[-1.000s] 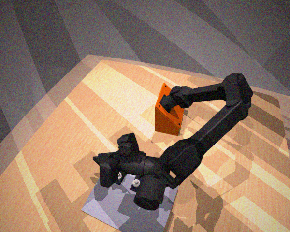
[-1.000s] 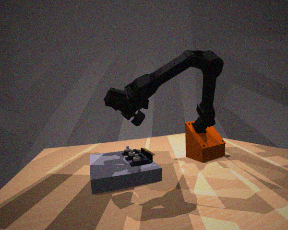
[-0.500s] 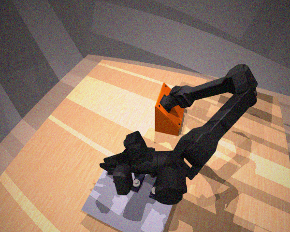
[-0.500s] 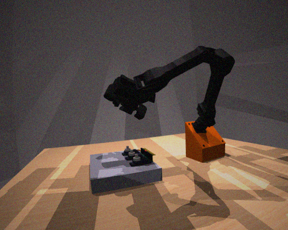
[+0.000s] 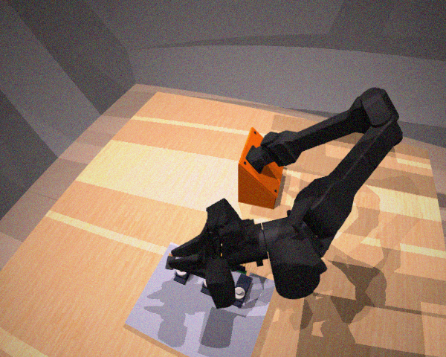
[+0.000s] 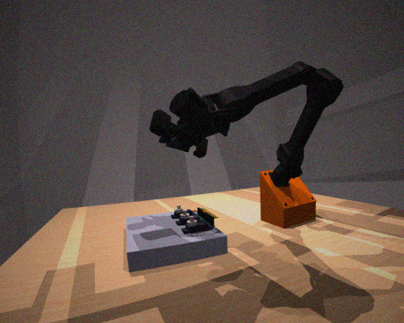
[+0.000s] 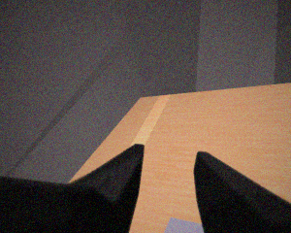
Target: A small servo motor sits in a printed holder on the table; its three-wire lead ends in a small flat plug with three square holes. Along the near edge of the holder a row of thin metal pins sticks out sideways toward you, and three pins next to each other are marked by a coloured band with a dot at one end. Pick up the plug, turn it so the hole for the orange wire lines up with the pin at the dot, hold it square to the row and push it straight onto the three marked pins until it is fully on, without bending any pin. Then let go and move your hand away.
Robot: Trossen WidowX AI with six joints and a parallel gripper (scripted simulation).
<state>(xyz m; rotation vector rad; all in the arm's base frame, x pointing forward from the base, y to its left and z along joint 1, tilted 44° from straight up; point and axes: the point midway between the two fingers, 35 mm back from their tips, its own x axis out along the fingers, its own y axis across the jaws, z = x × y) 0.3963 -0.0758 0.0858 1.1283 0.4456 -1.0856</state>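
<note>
The red band lies 11 cm behind my gripper tip, 2 cm to the left of it and 22 cm below it. Also, from my gripper tip: grey holder: 5 cm ahead, 3 cm to the left, 27 cm below.
</note>
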